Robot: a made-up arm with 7 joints.
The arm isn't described. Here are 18 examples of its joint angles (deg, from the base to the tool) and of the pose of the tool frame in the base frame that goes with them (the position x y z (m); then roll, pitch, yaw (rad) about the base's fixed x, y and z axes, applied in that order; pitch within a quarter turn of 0, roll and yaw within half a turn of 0).
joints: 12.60 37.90 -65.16 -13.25 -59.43 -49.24 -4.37
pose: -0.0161 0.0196 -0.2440 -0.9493 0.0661 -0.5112
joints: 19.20 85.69 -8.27 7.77 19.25 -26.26 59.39
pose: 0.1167 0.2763 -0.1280 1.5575 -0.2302 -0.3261
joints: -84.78 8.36 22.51 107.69 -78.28 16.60 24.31
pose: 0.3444 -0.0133 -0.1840 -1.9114 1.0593 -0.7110
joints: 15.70 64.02 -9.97 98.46 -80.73 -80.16 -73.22
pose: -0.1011 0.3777 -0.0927 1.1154 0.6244 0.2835
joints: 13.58 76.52 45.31 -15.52 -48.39 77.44 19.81
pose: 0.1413 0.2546 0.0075 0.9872 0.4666 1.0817
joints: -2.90 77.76 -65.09 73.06 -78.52 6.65 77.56
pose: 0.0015 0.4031 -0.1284 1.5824 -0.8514 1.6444
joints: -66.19 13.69 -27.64 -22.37 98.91 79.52 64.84
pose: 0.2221 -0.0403 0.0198 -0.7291 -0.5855 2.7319
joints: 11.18 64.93 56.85 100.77 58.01 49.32 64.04
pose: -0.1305 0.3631 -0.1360 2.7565 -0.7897 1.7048
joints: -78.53 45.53 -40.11 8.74 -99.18 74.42 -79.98
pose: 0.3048 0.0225 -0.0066 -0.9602 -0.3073 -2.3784
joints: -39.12 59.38 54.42 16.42 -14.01 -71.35 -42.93
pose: 0.1403 0.2979 0.0534 2.2288 -0.7359 -1.1265
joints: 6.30 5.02 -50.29 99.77 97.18 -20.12 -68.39
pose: -0.1621 0.0930 -0.3516 -0.9873 -0.1205 2.2947
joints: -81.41 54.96 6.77 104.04 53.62 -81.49 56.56
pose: 0.2904 0.2587 -0.0686 0.7276 -1.0303 0.1373
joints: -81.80 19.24 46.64 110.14 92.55 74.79 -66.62
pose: 0.3236 0.0687 -0.1822 -2.6591 0.9844 -2.9496
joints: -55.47 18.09 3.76 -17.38 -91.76 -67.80 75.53
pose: 0.2527 0.0691 0.0035 -2.3851 0.3622 0.3320
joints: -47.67 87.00 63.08 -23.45 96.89 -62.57 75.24
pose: 0.0488 0.1782 0.1816 -2.4625 0.2276 -1.4403
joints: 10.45 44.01 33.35 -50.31 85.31 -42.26 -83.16
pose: 0.1002 0.1385 -0.0542 -3.0696 0.4954 0.8319
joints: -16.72 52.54 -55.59 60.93 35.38 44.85 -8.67
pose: 0.0850 0.2949 -0.2682 2.9365 0.2975 1.3766
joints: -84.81 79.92 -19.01 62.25 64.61 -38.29 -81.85
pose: 0.2429 0.3153 0.1003 2.7603 0.9408 1.2813
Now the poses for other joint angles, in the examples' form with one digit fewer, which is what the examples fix.
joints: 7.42 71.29 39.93 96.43 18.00 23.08 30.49
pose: -0.087 0.396 -0.109 1.739 -0.244 2.171
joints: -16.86 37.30 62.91 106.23 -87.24 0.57 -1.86
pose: 0.004 0.234 -0.332 -0.912 1.154 1.671
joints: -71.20 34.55 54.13 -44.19 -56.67 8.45 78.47
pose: 0.103 0.158 0.096 -1.932 -0.189 1.364
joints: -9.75 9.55 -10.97 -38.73 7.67 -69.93 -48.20
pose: 0.124 0.022 -0.104 1.813 -0.460 -1.917
